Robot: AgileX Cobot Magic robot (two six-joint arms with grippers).
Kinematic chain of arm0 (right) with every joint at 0, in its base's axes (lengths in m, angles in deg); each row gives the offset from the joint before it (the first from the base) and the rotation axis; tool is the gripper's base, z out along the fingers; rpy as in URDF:
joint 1: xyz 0 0 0.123 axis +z
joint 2: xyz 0 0 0 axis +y
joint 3: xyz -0.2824 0 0.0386 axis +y
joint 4: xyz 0.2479 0 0.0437 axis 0.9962 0 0.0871
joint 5: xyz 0 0 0 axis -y
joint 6: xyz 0.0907 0 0.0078 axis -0.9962 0 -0.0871
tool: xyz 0 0 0 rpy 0 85 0
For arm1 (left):
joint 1: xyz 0 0 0.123 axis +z
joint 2: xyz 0 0 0 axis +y
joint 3: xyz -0.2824 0 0.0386 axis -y
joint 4: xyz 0.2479 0 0.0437 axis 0.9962 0 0.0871
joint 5: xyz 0 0 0 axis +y
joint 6: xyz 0.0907 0 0.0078 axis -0.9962 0 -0.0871
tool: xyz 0 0 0 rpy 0 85 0
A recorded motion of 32 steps. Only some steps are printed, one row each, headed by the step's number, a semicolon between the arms.
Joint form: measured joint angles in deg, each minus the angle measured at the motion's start. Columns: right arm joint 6, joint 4, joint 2, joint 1, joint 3, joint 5; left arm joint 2, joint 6, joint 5, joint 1, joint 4, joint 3.
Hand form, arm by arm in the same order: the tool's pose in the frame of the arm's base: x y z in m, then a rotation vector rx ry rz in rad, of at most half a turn. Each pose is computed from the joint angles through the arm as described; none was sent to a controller.
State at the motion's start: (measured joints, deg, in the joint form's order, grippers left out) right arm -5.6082 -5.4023 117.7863 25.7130 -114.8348 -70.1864; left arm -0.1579 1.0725 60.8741 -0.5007 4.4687 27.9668
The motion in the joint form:
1: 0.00 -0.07 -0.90 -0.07 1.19 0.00; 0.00 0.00 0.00 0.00 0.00 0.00
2: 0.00 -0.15 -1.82 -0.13 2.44 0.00; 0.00 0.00 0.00 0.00 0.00 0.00
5: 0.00 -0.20 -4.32 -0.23 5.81 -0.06; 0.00 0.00 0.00 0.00 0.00 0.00
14: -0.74 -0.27 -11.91 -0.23 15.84 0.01; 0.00 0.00 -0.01 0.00 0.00 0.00
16: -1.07 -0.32 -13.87 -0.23 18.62 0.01; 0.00 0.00 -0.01 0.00 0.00 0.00
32: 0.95 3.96 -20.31 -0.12 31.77 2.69; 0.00 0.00 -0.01 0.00 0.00 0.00
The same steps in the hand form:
1: 0.4051 0.1854 0.3027 -0.4997 2.7080 0.0139; -0.0041 0.0062 0.2739 -0.0135 2.0534 0.0765
2: 0.4016 0.1831 0.3037 -0.4999 2.7132 0.0097; -0.0041 0.0062 0.2739 -0.0135 2.0534 0.0765
5: 0.3917 0.1774 0.3060 -0.5014 2.7287 0.0022; -0.0041 0.0062 0.2739 -0.0135 2.0534 0.0765
14: 0.3590 0.1617 0.3115 -0.4939 2.7702 -0.0115; -0.0040 0.0062 0.2739 -0.0135 2.0533 0.0765
16: 0.3500 0.1573 0.3113 -0.4894 2.7847 -0.0168; -0.0040 0.0062 0.2739 -0.0135 2.0533 0.0765
32: 0.3134 0.1478 0.2899 -0.5394 2.8639 0.0530; -0.0040 0.0062 0.2739 -0.0135 2.0533 0.0765

